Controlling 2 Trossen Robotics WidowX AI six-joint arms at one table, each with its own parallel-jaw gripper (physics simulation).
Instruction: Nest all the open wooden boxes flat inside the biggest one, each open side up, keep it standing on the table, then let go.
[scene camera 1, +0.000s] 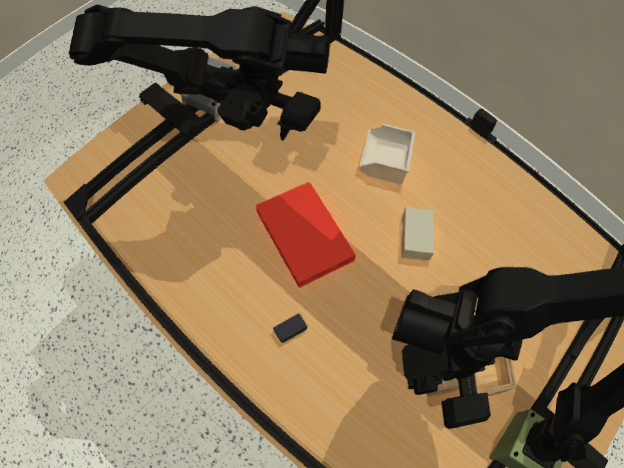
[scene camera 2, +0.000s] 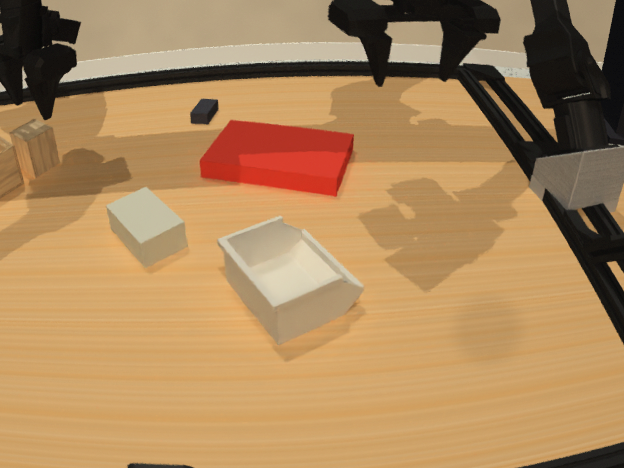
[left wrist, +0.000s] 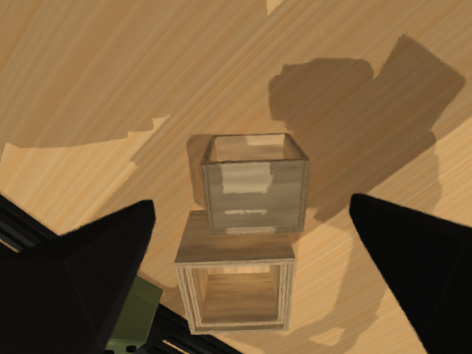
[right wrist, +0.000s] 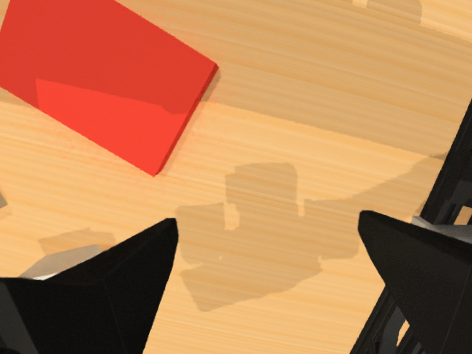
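Observation:
A larger open wooden box (scene camera 1: 500, 388) (scene camera 2: 8, 172) (left wrist: 235, 241) stands open side up. Its walls look doubled, with a smaller box inside it in the left wrist view. Another small open wooden box (scene camera 2: 37, 153) (left wrist: 255, 220) stands close beside it, open side up and outside it. Whether these two touch is unclear. My left gripper (scene camera 2: 32, 110) (left wrist: 252, 206) is open and empty above the small box, its fingertips spread on either side of it in the left wrist view. My right gripper (scene camera 2: 411, 82) (right wrist: 267, 224) is open and empty, above the table away from the boxes.
A red block (scene camera 1: 305, 234) (scene camera 2: 277, 156) (right wrist: 100, 65) lies mid-table. A white open bin (scene camera 1: 387, 151) (scene camera 2: 289, 282), a pale grey-green block (scene camera 1: 418, 231) (scene camera 2: 146, 224) and a small dark block (scene camera 1: 290, 327) (scene camera 2: 204, 110) lie around it. A green block (scene camera 1: 516, 435) (left wrist: 137, 310) is near the frame.

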